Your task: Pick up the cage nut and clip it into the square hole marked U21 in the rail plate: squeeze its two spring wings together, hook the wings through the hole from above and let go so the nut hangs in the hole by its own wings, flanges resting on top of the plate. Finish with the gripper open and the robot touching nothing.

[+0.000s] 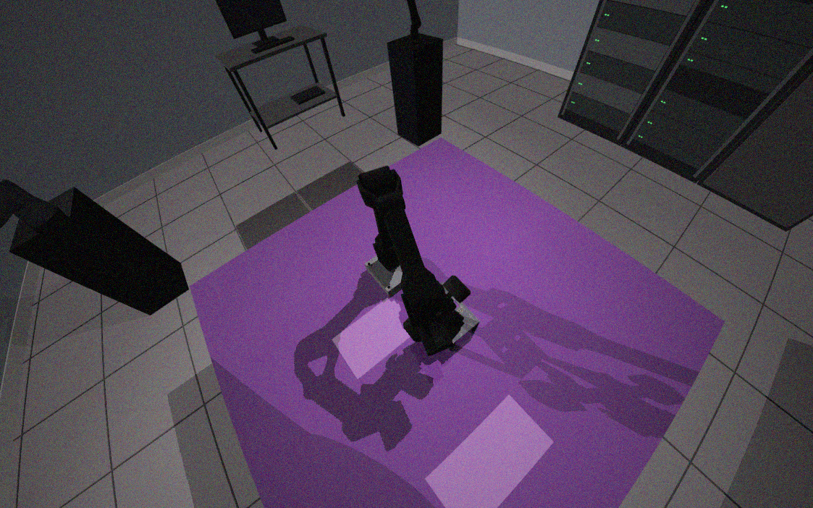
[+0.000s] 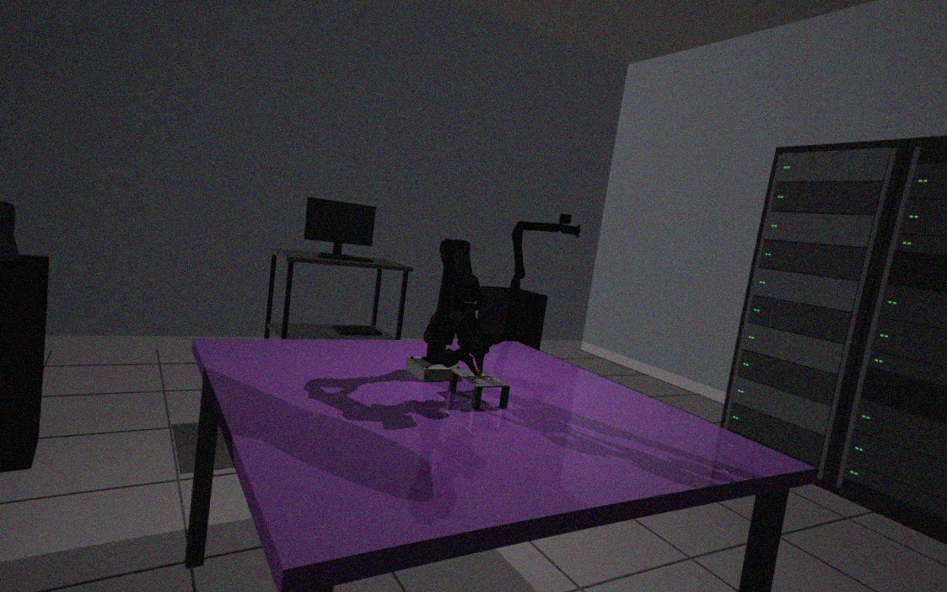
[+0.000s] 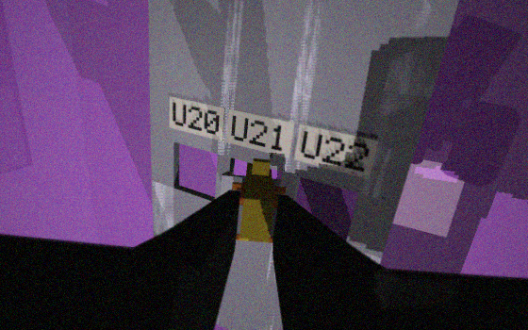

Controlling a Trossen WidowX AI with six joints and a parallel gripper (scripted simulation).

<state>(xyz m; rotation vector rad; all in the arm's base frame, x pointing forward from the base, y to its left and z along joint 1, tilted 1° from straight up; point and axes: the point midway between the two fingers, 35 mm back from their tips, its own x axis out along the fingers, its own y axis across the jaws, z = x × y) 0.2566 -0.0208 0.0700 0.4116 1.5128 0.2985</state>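
Right now the cage nut is 1 cm below my gripper tip. Round my gripper tip: label 2 cm ahead, 1 cm below.
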